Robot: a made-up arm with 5 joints.
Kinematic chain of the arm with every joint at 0, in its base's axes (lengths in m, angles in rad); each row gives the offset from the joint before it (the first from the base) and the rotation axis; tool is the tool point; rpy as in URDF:
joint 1: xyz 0 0 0.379 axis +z
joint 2: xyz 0 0 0 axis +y
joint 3: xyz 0.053 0 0.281 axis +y
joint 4: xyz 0.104 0 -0.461 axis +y
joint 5: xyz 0.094 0 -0.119 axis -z
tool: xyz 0 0 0 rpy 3.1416 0 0
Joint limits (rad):
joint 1: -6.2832..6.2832
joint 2: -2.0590..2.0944
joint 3: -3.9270..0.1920
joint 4: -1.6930..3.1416
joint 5: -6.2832..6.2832
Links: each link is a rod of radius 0.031 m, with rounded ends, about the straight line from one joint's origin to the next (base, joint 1, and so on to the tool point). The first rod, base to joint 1, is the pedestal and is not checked.
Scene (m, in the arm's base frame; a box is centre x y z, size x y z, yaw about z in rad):
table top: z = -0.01
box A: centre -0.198 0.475 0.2 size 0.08 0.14 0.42 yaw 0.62
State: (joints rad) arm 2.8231 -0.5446 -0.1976 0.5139 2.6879
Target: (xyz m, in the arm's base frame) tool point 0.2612 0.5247 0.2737
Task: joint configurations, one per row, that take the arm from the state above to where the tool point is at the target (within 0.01 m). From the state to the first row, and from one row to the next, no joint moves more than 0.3 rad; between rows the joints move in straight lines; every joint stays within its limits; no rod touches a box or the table.
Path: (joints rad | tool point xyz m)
1: 2.5373 -0.5433 -0.3392 0.4873 2.6879 | -0.3742 0.2584 0.3608
2: 2.2515 -0.5420 -0.4807 0.4606 2.6879 | -0.3091 0.3816 0.4450
3: 1.9657 -0.5407 -0.6223 0.4340 2.6879 | -0.1980 0.4750 0.5337
4: 1.6801 -0.3173 -0.6870 0.4199 2.6879 | -0.0602 0.5482 0.4555
5: 1.3945 -0.0938 -0.7517 0.4058 2.6879 | 0.1010 0.5672 0.3681
6: 1.1089 0.1296 -0.8163 0.3917 2.6879 | 0.2612 0.5247 0.2737

